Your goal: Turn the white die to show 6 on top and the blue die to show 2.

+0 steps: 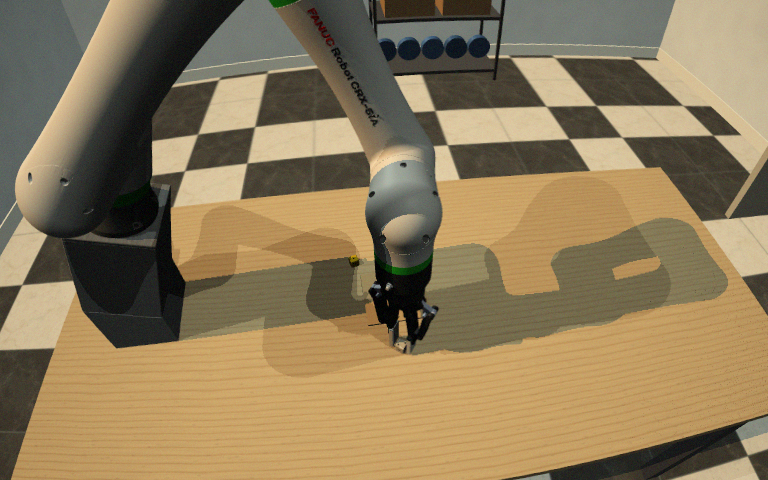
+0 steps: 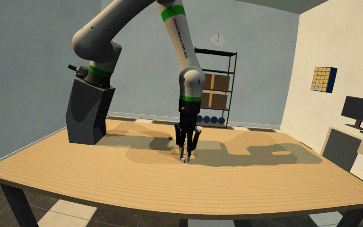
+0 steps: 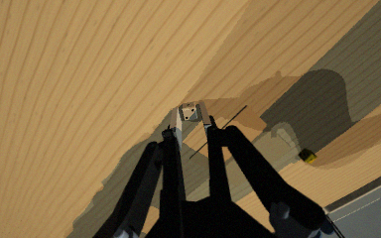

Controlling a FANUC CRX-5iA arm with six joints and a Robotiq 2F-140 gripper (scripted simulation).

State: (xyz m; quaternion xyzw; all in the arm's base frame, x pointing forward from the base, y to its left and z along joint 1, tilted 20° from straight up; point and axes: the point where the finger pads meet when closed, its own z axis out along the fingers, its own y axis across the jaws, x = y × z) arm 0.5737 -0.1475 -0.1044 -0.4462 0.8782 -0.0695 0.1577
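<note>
Right now the white die is 3 cm below my hand. Round my hand: blue die (1 cm ahead, 29 cm to the left, 3 cm below); tan mat (13 cm to the left, 4 cm below); yellow die (8 cm behind, 24 cm to the left, 3 cm below).
</note>
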